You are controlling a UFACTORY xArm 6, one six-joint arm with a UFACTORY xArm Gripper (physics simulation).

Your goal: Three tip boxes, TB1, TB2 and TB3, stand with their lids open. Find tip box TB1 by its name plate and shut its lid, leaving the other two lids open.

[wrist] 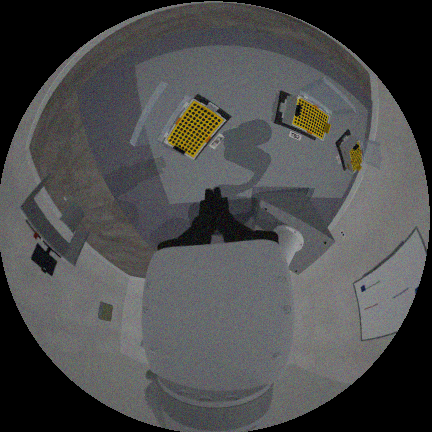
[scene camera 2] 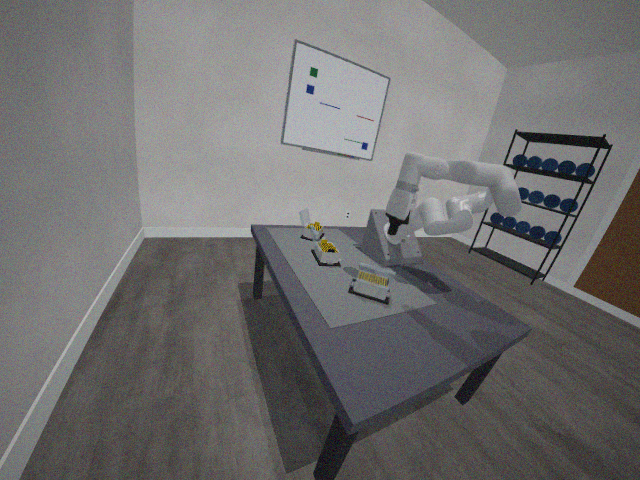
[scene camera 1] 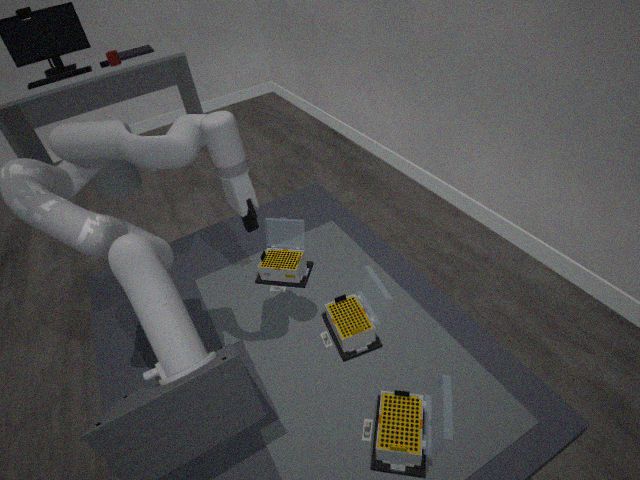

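Seen in the pictures: gripper, between the fingertips: (wrist: 214, 197) (scene camera 2: 391, 234) (scene camera 1: 252, 228); arm's base, origin of its link: (wrist: 287, 237) (scene camera 1: 189, 370).
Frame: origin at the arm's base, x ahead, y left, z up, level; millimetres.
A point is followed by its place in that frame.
Three tip boxes with yellow racks stand with clear lids raised. The first box (scene camera 1: 281, 269) @[z -76, x 284, y 273 mm] (scene camera 2: 372, 284) @[z -65, x 336, y 367 mm] (wrist: 195, 128) has its lid (scene camera 1: 285, 233) @[z -37, x 339, y 375 mm] (wrist: 148, 115) @[z -12, x 343, y 385 mm] upright. Its name plate (scene camera 1: 278, 288) @[z -133, x 260, y 263 mm] (wrist: 217, 141) @[z -133, x 256, y 260 mm] is too blurred to read. The middle box (scene camera 1: 351, 324) @[z -79, x 375, y 5 mm] (scene camera 2: 327, 251) @[z -78, x 396, y 72 mm] (wrist: 311, 117) @[z -78, x 383, y 31 mm] has a name plate (scene camera 1: 325, 339) @[z -133, x 311, y 33 mm] (wrist: 295, 135) @[z -133, x 314, y 31 mm] starting "TB"; its digit is unclear. The third box (scene camera 1: 400, 423) @[z -79, x 352, y -258 mm] (wrist: 355, 156) @[z -78, x 353, y -252 mm] has an unreadable name plate (scene camera 1: 367, 429) @[z -133, x 299, y -217 mm]. My gripper (scene camera 1: 251, 227) @[z 94, x 238, y 272 mm] (scene camera 2: 393, 231) @[z 94, x 238, y 272 mm] (wrist: 214, 197) @[z 94, x 238, y 272 mm] is shut and empty, raised above the table beside the first box, apart from its lid.
The boxes stand on a grey mat (scene camera 1: 413, 351) @[z -135, x 486, y -99 mm] (scene camera 2: 341, 315) @[z -135, x 473, y 432 mm] on the dark table (scene camera 1: 330, 201) @[z -138, x 575, y 595 mm] (scene camera 2: 372, 372) @[z -138, x 481, y 645 mm]. The arm's grey pedestal (scene camera 1: 191, 413) @[z 11, x -9, y -107 mm] (wrist: 310, 245) @[z 62, x 36, y -58 mm] stands beside the mat. A desk with a monitor (scene camera 1: 45, 35) is at the back left in scene camera 1.
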